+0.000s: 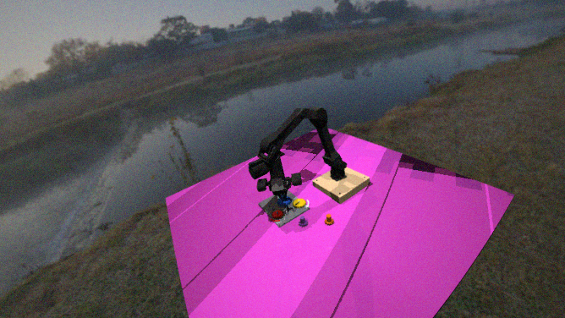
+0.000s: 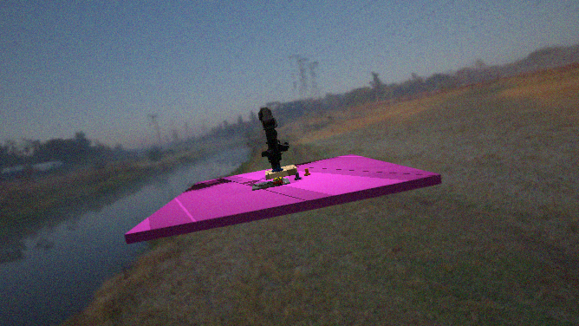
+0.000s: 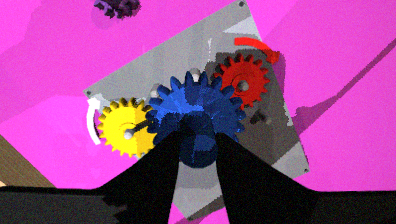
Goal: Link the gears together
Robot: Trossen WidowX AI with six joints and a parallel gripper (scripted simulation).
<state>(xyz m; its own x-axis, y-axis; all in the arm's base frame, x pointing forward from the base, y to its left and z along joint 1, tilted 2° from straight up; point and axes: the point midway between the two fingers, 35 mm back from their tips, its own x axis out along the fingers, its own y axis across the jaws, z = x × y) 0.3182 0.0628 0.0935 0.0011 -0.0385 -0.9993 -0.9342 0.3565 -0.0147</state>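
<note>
The red gear is 4 cm ahead of my gripper tip and 8 cm below it. Also, from my gripper tip: red arrow (7 cm ahead, 2 cm to the left, 9 cm below); yellow gear (7 cm behind, 2 cm to the right, 8 cm below); blue gear (1 cm below).
</note>
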